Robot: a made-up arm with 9 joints. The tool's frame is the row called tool.
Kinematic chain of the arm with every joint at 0, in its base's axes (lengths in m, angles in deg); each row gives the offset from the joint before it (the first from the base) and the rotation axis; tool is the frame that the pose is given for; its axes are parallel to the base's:
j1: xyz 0 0 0.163 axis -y
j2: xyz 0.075 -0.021 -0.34 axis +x
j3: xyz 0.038 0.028 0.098 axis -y
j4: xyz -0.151 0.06 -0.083 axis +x
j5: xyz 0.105 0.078 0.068 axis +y
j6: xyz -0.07 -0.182 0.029 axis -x
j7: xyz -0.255 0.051 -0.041 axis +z
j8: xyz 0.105 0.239 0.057 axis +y
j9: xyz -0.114 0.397 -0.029 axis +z
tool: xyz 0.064 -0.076 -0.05
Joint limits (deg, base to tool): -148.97..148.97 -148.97..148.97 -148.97..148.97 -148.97..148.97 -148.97..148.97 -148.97..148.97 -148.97..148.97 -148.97..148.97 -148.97..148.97
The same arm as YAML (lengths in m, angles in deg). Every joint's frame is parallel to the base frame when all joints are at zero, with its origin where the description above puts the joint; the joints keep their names.
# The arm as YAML. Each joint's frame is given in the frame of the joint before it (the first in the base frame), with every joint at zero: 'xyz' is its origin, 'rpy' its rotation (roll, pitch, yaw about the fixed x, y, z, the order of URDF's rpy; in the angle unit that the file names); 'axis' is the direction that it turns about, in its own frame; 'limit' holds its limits. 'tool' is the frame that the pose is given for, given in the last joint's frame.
units:
  length: m
  angle: deg
joints:
  - name: j1
    type: revolute
    origin:
      xyz: [0.0, 0.0, 0.163]
      rpy: [0.0, 0.0, 0.0]
    axis: [0.0, -1.0, 0.0]
    limit:
      lower: -148.97
      upper: 148.97
  - name: j2
    type: revolute
    origin:
      xyz: [0.075, -0.021, -0.34]
      rpy: [0.0, 0.0, 0.0]
    axis: [1.0, 0.0, 0.0]
    limit:
      lower: -148.97
      upper: 148.97
  - name: j3
    type: revolute
    origin:
      xyz: [0.038, 0.028, 0.098]
      rpy: [0.0, 0.0, 0.0]
    axis: [0.0, -1.0, 0.0]
    limit:
      lower: -148.97
      upper: 148.97
  - name: j4
    type: revolute
    origin:
      xyz: [-0.151, 0.06, -0.083]
      rpy: [0.0, 0.0, 0.0]
    axis: [1.0, 0.0, 0.0]
    limit:
      lower: -148.97
      upper: 148.97
  - name: j5
    type: revolute
    origin:
      xyz: [0.105, 0.078, 0.068]
      rpy: [0.0, 0.0, 0.0]
    axis: [0.0, 1.0, 0.0]
    limit:
      lower: -148.97
      upper: 148.97
  - name: j6
    type: revolute
    origin:
      xyz: [-0.07, -0.182, 0.029]
      rpy: [0.0, 0.0, 0.0]
    axis: [-1.0, 0.0, 0.0]
    limit:
      lower: -148.97
      upper: 148.97
  - name: j7
    type: revolute
    origin:
      xyz: [-0.255, 0.051, -0.041]
      rpy: [0.0, 0.0, 0.0]
    axis: [0.0, 0.0, 1.0]
    limit:
      lower: -148.97
      upper: 148.97
  - name: j8
    type: revolute
    origin:
      xyz: [0.105, 0.239, 0.057]
      rpy: [0.0, 0.0, 0.0]
    axis: [0.0, 1.0, 0.0]
    limit:
      lower: -148.97
      upper: 148.97
  - name: j9
    type: revolute
    origin:
      xyz: [-0.114, 0.397, -0.029]
      rpy: [0.0, 0.0, 0.0]
    axis: [0.0, 0.0, 1.0]
    limit:
      lower: -148.97
      upper: 148.97
tool:
  origin:
    xyz: [0.064, -0.076, -0.05]
    rpy: [0.0, 0.0, 0.0]

